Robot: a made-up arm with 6 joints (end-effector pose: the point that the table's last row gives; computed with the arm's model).
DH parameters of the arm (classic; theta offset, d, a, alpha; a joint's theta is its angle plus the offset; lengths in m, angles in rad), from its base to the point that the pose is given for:
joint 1: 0 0.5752 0 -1.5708
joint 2: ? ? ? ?
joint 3: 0 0 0 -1.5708
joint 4: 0 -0.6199 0 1.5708
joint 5: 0 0.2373 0 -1.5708
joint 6: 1.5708 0 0 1.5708
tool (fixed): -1.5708 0 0 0
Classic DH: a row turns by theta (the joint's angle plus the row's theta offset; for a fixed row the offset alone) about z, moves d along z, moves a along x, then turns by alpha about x.
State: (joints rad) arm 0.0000 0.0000 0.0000 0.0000 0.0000 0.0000
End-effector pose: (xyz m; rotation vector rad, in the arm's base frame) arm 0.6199 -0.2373 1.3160 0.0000 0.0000 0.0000
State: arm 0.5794 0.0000 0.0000 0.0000 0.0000 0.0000
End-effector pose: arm 0.6487 0.1408 1.3160 0.0000 0.0000 0.5794
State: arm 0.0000 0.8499 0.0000 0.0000 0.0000 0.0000
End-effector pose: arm 0.9657 -0.2373 0.5985 0.0000 0.8499 0.0000
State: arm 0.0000 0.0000 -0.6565 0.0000 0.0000 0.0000
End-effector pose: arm 0.4910 -0.2373 0.9376 0.0000 0.6565 0.0000
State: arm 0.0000 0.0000 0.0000 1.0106 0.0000 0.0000
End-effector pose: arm 0.6199 -0.1261 1.5170 -1.0106 0.0000 0.0000
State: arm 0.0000 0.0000 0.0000 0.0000 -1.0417 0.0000
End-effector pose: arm 0.6199 -0.2373 1.3160 0.0000 1.0417 0.0000
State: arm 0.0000 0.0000 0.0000 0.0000 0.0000 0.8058
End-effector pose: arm 0.6199 -0.2373 1.3160 -0.8058 0.0000 0.0000
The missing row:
joint 2: -1.5708 0 0.7408 3.1416
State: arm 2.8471 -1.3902 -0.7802 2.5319 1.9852 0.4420
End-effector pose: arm 0.2292 -0.2728 1.1748 -0.7200 1.8825 0.0103
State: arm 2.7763 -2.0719 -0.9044 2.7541 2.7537 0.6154
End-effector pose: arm 0.3782 -0.3799 0.8247 -0.5900 1.5721 0.3685
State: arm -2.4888 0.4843 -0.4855 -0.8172 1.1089 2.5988
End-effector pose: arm -0.5377 -0.2067 0.6217 -0.0968 -2.7714 1.4579
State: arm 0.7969 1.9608 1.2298 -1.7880 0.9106 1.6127
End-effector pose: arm 0.6568 0.7452 -0.2928 -0.4533 0.6404 -0.1745
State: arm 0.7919 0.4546 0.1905 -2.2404 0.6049 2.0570
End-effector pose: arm 0.5099 0.7263 0.8993 -0.1238 0.5799 0.2367
